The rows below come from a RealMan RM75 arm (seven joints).
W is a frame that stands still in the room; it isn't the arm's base.
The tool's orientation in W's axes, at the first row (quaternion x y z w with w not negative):
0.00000, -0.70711, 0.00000, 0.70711
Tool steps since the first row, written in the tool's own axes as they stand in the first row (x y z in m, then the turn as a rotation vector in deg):
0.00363, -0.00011, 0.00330, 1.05, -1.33, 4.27
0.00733, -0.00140, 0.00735, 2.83, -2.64, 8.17
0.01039, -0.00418, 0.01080, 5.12, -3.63, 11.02
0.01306, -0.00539, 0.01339, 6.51, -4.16, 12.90
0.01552, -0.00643, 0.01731, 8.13, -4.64, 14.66
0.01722, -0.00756, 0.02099, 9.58, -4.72, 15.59
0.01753, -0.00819, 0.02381, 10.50, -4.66, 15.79
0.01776, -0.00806, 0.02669, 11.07, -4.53, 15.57
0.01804, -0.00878, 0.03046, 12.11, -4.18, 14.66
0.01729, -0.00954, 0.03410, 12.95, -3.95, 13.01
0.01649, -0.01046, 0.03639, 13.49, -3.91, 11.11
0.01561, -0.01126, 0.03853, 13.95, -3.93, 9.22
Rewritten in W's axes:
-0.00330, -0.00011, 0.00363, -4.27, -1.33, 1.05
-0.00735, -0.00140, 0.00733, -8.17, -2.64, 2.83
-0.01080, -0.00418, 0.01039, -11.02, -3.63, 5.12
-0.01339, -0.00539, 0.01306, -12.90, -4.16, 6.51
-0.01731, -0.00643, 0.01552, -14.66, -4.64, 8.13
-0.02099, -0.00756, 0.01722, -15.59, -4.72, 9.58
-0.02381, -0.00819, 0.01753, -15.79, -4.66, 10.50
-0.02669, -0.00806, 0.01776, -15.57, -4.53, 11.07
-0.03046, -0.00878, 0.01804, -14.66, -4.18, 12.11
-0.03410, -0.00954, 0.01729, -13.01, -3.95, 12.95
-0.03639, -0.01046, 0.01649, -11.11, -3.91, 13.49
-0.03853, -0.01126, 0.01561, -9.22, -3.93, 13.95

